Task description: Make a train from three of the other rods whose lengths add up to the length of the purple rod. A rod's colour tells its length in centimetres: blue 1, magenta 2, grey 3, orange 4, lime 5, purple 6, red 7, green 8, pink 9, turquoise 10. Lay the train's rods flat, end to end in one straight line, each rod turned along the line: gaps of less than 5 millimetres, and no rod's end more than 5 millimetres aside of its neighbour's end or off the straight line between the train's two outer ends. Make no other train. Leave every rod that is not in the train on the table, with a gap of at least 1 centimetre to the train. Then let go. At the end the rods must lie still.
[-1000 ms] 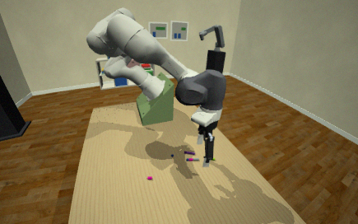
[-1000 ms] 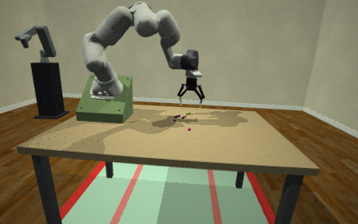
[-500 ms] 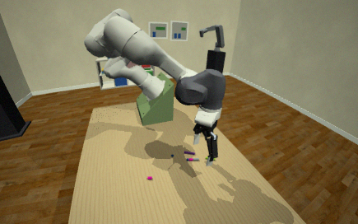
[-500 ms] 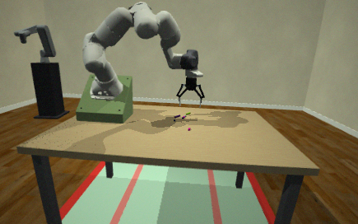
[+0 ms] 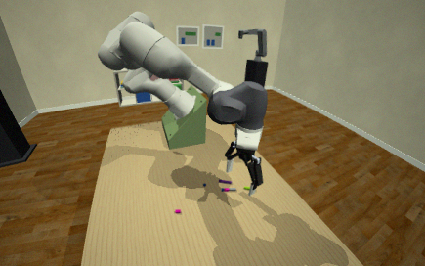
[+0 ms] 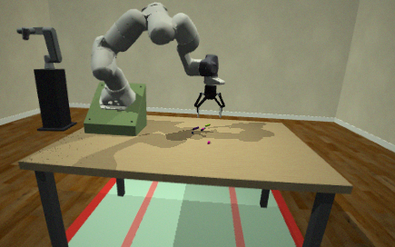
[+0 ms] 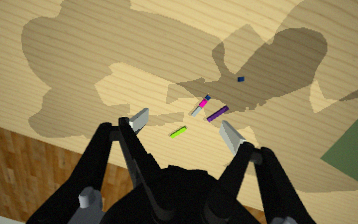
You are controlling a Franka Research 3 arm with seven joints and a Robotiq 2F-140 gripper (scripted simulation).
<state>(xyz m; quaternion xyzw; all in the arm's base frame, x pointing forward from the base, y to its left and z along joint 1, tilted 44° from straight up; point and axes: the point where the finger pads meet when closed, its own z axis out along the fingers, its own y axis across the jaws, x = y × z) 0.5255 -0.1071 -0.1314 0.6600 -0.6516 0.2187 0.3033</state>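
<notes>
Right now the grey rod is 3 cm behind my hand and 9 cm below it. From my hand the other things lie so: purple rod (9 cm behind, 1 cm to the right, 9 cm below); then dark blue piece (11 cm behind, 10 cm to the right, 9 cm below); then lime rod (7 cm to the left, 9 cm below).
</notes>
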